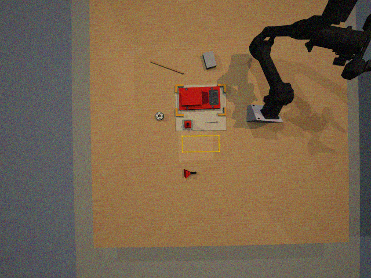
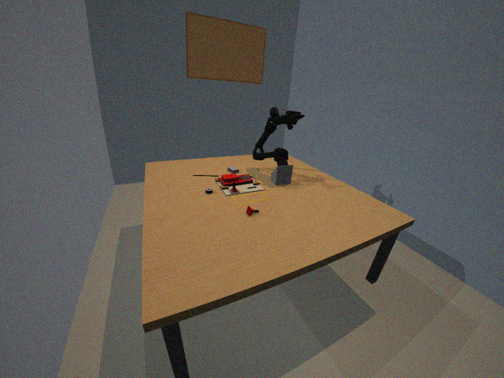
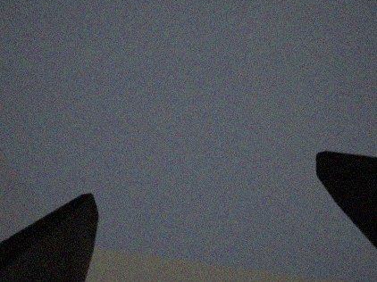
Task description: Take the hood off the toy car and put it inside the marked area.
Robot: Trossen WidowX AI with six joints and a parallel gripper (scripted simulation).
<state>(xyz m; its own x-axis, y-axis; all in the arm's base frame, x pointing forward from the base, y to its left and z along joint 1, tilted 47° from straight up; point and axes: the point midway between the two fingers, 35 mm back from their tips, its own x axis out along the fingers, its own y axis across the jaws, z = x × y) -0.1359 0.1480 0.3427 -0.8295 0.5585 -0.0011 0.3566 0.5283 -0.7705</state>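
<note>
Now: the flat red hood 540 mm ahead of my gripper tip, 50 mm to the left of it and 400 mm below it. The rest, counted from my gripper tip: pale fixture plate 500 mm ahead, 80 mm to the left, 430 mm below; thin rod 660 mm ahead, 110 mm to the right, 440 mm below.
</note>
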